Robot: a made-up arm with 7 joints. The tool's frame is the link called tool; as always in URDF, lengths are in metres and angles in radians. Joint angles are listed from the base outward. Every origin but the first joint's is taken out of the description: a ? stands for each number. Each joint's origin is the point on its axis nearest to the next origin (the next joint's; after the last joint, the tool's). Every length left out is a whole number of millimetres.
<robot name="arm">
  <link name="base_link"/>
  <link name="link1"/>
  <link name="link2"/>
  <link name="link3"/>
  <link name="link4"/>
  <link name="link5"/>
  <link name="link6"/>
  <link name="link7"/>
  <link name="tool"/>
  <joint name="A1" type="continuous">
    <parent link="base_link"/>
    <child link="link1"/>
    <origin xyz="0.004 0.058 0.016" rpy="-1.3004 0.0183 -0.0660"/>
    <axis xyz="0 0 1"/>
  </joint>
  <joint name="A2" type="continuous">
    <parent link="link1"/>
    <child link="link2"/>
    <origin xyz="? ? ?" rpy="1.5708 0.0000 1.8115"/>
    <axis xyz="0 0 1"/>
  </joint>
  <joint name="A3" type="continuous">
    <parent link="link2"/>
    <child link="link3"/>
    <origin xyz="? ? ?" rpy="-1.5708 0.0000 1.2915"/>
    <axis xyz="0 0 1"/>
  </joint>
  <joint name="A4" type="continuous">
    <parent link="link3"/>
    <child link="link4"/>
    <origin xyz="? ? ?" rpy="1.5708 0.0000 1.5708"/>
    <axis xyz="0 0 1"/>
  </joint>
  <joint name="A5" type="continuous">
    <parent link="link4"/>
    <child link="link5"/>
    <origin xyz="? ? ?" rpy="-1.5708 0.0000 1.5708"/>
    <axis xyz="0 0 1"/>
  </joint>
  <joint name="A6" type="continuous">
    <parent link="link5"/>
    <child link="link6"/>
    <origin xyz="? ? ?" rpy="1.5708 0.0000 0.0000"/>
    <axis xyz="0 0 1"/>
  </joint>
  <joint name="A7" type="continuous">
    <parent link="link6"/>
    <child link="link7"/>
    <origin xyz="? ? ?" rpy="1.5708 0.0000 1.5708"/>
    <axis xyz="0 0 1"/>
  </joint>
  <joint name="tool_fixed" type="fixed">
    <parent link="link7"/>
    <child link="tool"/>
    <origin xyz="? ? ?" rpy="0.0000 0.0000 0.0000"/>
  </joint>
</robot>
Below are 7 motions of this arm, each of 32 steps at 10 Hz.
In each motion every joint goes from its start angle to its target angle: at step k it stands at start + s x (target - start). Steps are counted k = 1, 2, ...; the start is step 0. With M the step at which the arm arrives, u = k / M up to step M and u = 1 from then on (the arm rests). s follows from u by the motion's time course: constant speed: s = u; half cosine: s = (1 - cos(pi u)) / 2; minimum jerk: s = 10 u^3 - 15 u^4 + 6 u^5.
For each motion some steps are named. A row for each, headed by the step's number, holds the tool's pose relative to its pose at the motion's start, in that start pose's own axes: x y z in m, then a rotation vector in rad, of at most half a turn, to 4 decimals.
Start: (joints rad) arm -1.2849 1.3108 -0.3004 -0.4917 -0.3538 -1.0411 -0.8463
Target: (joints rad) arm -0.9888 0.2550 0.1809 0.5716 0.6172 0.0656 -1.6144
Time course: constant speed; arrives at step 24
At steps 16, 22, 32:
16: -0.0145 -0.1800 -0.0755 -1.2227 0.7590 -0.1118
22: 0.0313 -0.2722 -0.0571 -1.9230 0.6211 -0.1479
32: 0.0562 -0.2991 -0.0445 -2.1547 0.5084 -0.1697

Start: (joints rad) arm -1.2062 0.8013 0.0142 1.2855 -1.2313 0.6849 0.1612
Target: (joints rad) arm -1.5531 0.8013 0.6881 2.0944 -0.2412 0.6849 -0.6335
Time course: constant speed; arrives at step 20
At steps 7, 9, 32:
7: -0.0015 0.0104 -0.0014 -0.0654 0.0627 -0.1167
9: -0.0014 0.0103 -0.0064 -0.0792 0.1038 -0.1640
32: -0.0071 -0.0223 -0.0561 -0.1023 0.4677 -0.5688

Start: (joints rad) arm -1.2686 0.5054 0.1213 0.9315 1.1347 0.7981 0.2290
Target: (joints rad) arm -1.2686 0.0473 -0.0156 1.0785 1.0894 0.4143 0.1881
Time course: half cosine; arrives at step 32
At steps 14, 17, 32:
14: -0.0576 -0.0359 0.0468 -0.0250 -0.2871 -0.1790
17: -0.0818 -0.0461 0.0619 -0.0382 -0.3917 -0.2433
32: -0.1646 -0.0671 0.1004 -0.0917 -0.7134 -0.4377

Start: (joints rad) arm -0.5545 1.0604 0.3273 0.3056 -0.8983 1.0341 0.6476
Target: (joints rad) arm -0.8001 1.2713 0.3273 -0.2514 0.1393 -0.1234 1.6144
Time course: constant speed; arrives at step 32
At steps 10, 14, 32:
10: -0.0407 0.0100 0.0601 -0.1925 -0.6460 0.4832
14: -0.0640 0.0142 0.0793 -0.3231 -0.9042 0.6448
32: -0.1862 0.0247 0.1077 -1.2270 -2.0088 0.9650

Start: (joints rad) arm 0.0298 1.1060 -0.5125 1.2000 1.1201 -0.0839 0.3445
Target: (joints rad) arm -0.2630 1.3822 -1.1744 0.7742 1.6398 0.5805 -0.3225
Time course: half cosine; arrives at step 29
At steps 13, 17, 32:
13: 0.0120 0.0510 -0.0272 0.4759 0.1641 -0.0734
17: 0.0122 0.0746 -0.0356 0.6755 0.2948 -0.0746
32: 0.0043 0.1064 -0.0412 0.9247 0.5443 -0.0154

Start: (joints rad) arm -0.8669 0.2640 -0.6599 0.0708 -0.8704 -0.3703 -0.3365
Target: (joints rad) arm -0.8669 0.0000 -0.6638 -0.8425 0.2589 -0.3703 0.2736
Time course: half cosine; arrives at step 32
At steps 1, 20, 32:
1: 0.0003 -0.0004 0.0002 0.0018 -0.0011 -0.0012
20: 0.0365 -0.1161 0.0735 0.5210 -0.6159 -0.1156
32: 0.0205 -0.1571 0.1089 0.6890 -1.0411 -0.0043

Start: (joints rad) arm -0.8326 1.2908 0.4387 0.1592 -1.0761 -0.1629 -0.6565
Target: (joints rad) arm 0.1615 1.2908 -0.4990 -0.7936 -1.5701 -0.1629 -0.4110
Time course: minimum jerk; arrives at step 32
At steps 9, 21, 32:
9: -0.0033 -0.0362 -0.0302 -0.1500 0.1259 -0.1260
21: -0.1225 -0.2324 -0.0621 -1.2076 0.6886 -0.3263
32: -0.1624 -0.2863 -0.0121 -1.6665 0.8651 -0.2034

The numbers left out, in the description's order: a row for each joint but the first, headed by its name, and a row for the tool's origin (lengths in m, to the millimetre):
A2: -0.006 0.021 0.000
A3: 0.210 -0.053 0.000
A4: 0.002 -0.021 0.000
A5: -0.142 -0.011 0.000
A6: 0.000 0.000 0.000
A7: 0.000 0.049 0.000
tool: 0.000 0.000 0.000

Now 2 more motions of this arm.
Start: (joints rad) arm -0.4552 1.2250 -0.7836 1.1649 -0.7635 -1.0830 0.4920
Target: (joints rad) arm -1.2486 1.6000 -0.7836 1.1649 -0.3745 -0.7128 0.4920
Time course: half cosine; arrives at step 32
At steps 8, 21, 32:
8: 0.0339 0.0124 0.0161 0.0492 -0.0596 0.0379
21: 0.1254 0.0987 0.0935 0.2682 -0.2100 0.2971
32: 0.1387 0.1502 0.1265 0.3586 -0.2210 0.4608

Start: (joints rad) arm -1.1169 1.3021 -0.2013 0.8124 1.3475 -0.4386 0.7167
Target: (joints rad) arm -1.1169 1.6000 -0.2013 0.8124 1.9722 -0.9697 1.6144
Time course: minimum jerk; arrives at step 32
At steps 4, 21, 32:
4: -0.0008 0.0004 -0.0011 0.0056 -0.0116 0.0086
21: -0.0456 0.0233 -0.0546 0.0307 -0.5300 0.2552
32: -0.0618 0.0339 -0.0715 -0.0382 -0.6357 0.2721

